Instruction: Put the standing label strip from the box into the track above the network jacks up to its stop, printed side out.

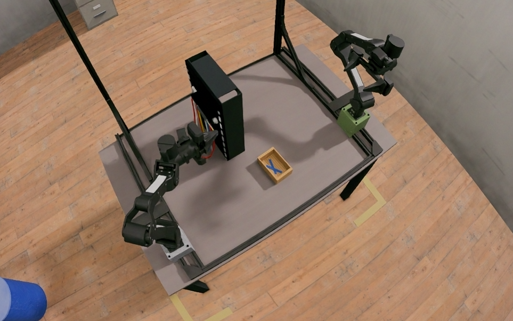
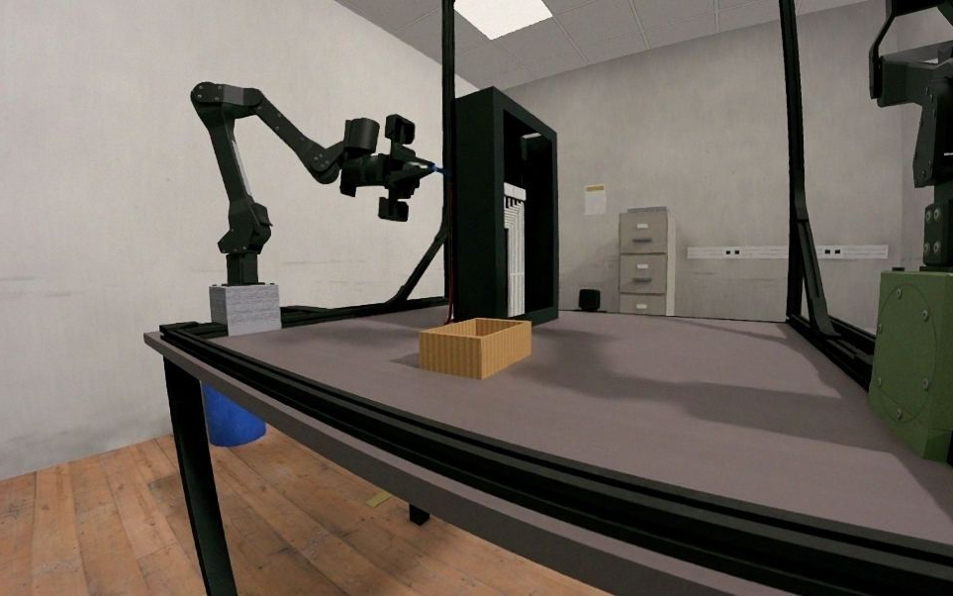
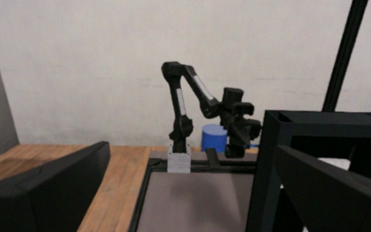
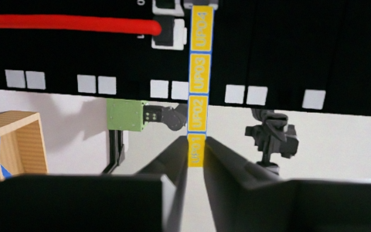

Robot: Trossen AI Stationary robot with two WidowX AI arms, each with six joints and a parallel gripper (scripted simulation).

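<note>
My right hand is 3 cm past the label strip and 3 cm to the right of it. Also, from my right hand: wooden box 12 cm ahead, 20 cm to the left, 28 cm below; then black patch panel 14 cm behind, 7 cm to the left, 9 cm below.
</note>
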